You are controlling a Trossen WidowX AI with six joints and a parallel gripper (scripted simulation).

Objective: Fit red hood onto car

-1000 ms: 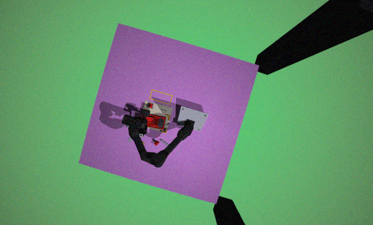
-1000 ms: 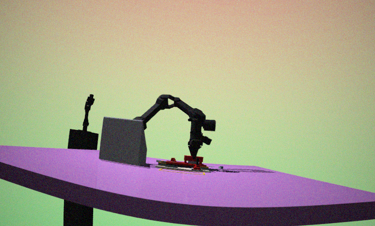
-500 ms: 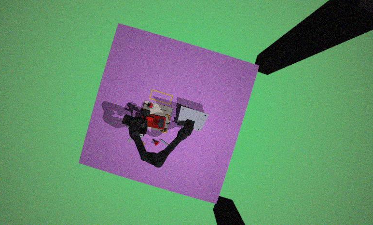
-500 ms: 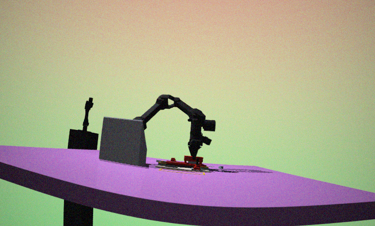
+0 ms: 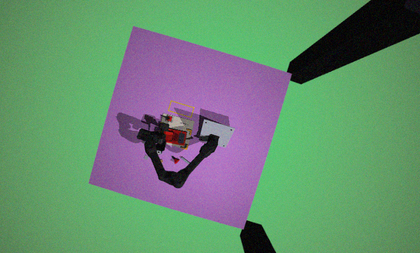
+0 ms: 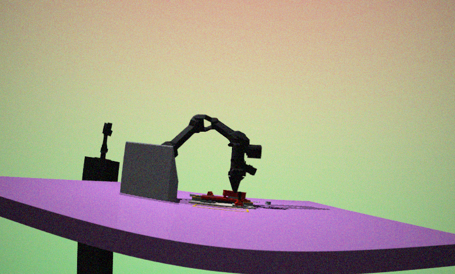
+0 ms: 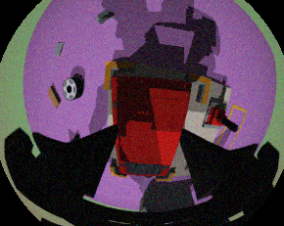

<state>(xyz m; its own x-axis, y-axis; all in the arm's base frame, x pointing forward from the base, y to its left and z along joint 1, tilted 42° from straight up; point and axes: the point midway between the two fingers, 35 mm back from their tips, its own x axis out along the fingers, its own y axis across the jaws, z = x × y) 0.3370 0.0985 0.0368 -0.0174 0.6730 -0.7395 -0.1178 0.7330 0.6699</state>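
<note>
Right now the red hood is right at my gripper tip.
</note>
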